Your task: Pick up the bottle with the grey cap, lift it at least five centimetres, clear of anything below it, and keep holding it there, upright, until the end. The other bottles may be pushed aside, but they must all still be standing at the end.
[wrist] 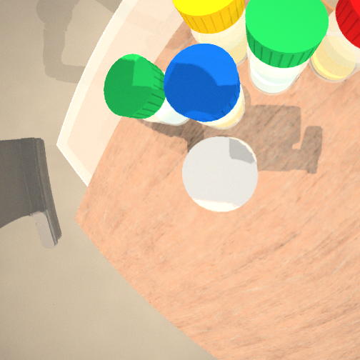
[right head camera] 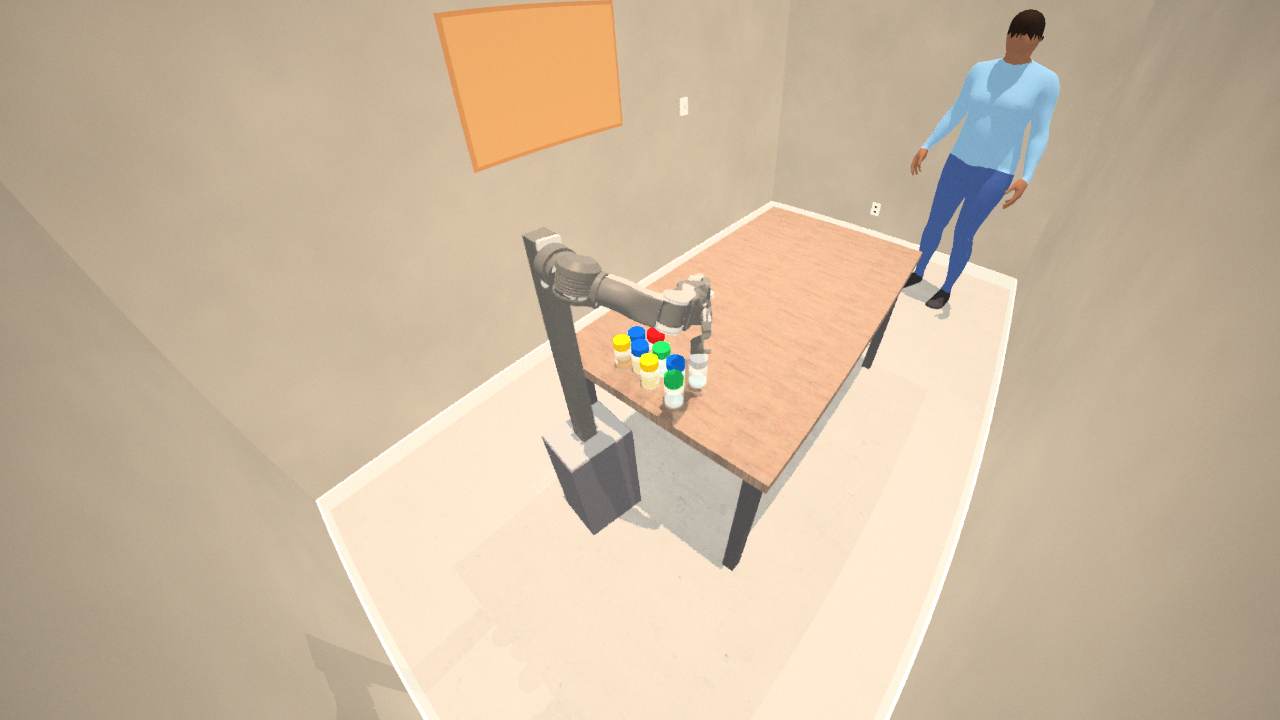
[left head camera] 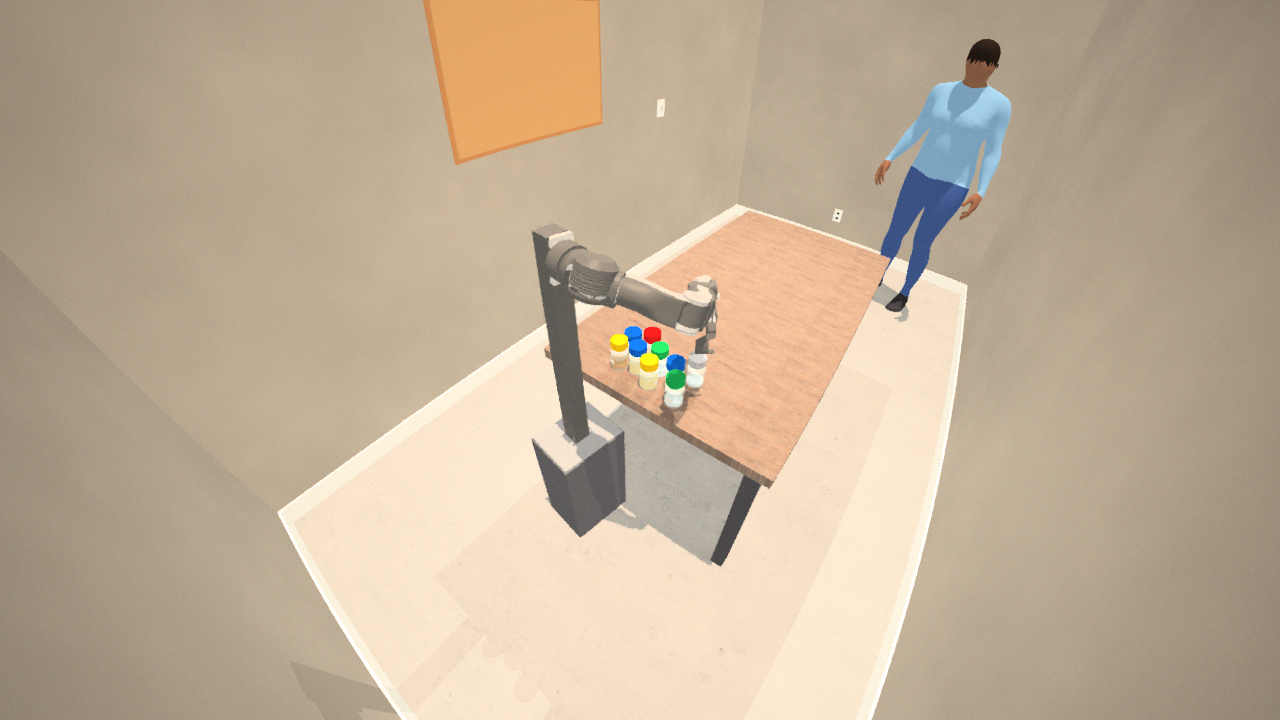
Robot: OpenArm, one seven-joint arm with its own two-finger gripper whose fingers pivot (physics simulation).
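The bottle with the grey cap (left head camera: 695,372) (right head camera: 697,371) (wrist: 220,174) stands upright on the table (left head camera: 760,358) (right head camera: 769,358) (wrist: 210,280) at the right end of the bottle group. In the wrist view its round cap is near the middle, seen from above. My gripper (left head camera: 705,347) (right head camera: 699,345) is open and empty, just above the grey cap in both head views. In the wrist view one finger shows at the left edge, apart from the bottle; the other finger does not show. The exact gap between fingertips and cap is hard to tell.
A blue-capped bottle (left head camera: 675,363) (right head camera: 675,363) (wrist: 202,82) and a dark green-capped bottle (left head camera: 674,386) (right head camera: 673,388) (wrist: 134,87) stand close beside it. Behind are a light green-capped bottle (left head camera: 659,350) (wrist: 286,30), a yellow-capped one (left head camera: 648,367) (wrist: 212,12) and several others, upright. The table's near edge is close.
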